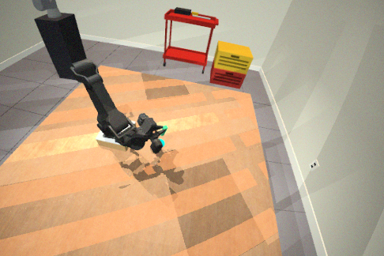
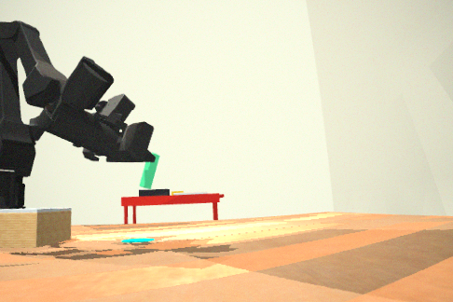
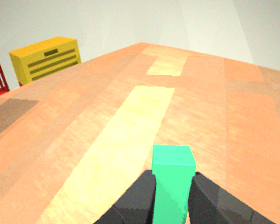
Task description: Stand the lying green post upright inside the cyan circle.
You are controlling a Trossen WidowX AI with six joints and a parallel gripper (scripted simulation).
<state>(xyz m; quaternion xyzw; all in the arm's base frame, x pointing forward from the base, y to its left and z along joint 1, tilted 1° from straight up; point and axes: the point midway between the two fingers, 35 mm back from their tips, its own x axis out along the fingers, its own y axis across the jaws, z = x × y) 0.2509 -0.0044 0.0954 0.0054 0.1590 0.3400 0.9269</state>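
Now: gripper tip 150 mm above the cyan circle and 30 mm past it. The rest, counted from my gripper tip: green post: 20 mm below.
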